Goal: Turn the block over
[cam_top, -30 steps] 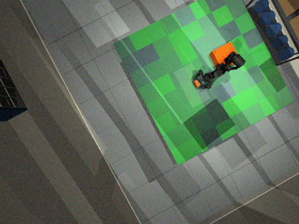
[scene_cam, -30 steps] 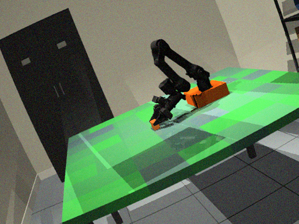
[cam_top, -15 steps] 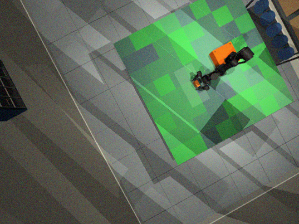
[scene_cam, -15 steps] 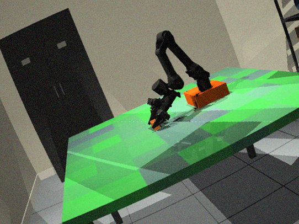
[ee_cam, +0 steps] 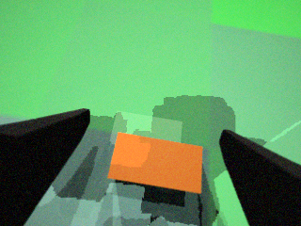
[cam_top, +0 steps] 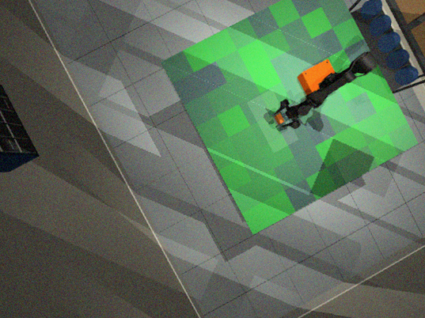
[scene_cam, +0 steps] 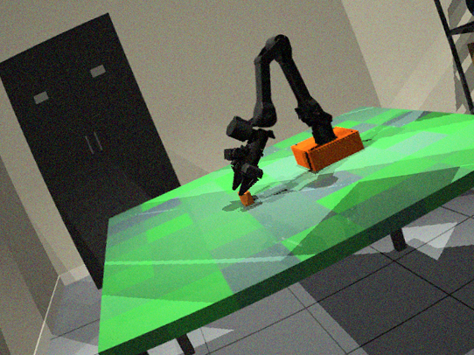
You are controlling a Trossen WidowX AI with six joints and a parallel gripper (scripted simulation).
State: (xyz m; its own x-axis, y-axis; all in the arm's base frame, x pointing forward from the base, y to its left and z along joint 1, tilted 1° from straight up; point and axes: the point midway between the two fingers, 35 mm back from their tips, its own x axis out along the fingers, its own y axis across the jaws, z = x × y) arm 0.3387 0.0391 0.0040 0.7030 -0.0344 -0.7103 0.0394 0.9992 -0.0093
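Right now the orange block is 30 mm below my gripper tip and 30 mm behind it.
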